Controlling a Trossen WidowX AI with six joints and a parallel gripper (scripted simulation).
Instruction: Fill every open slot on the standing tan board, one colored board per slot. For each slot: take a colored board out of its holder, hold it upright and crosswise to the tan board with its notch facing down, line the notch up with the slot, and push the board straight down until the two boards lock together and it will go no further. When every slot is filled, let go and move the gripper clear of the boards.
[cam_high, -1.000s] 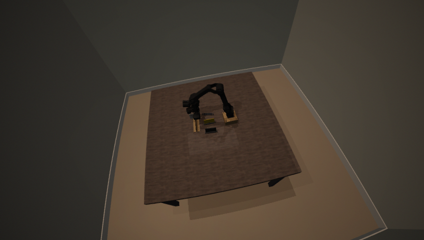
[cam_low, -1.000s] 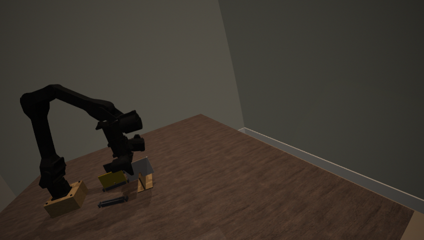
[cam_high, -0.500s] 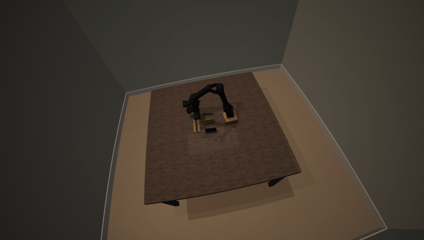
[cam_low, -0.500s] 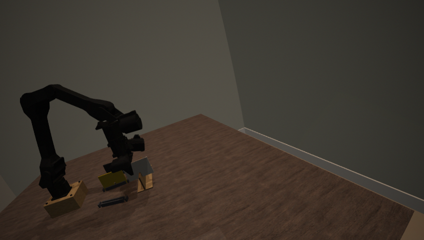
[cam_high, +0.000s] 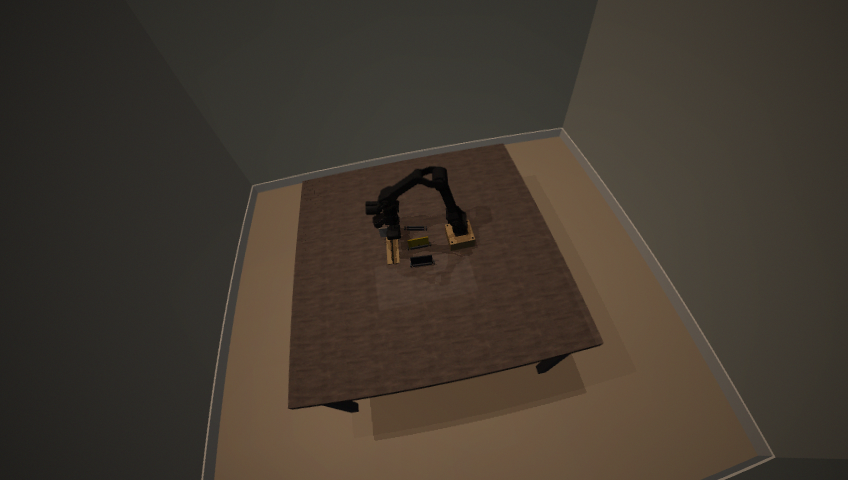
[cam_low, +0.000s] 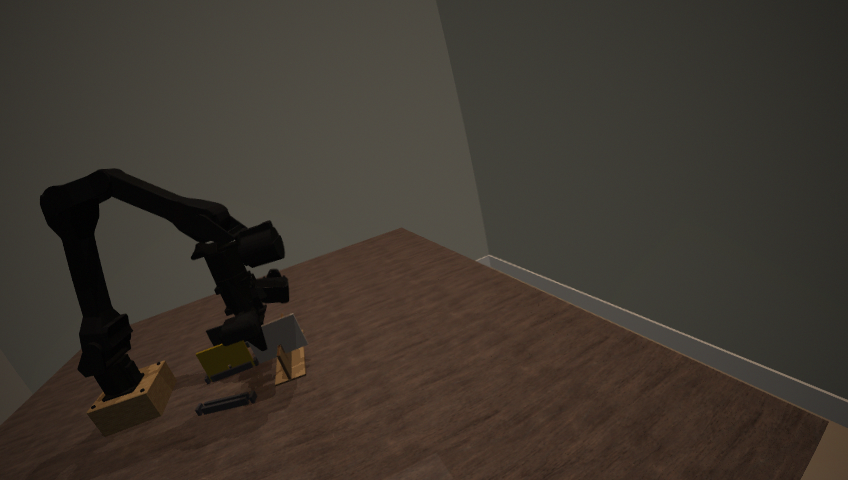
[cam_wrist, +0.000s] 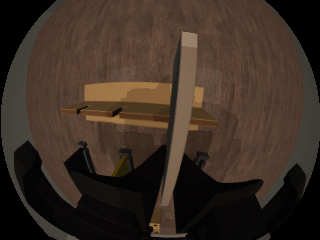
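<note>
My gripper tip is now 5 cm to the right of the tan board, 4 cm above it and 3 cm short of it. Round my gripper tip: yellow board: 10 cm behind, 7 cm to the left, 3 cm below; then dark board: 17 cm to the left, 10 cm behind, 3 cm below.
</note>
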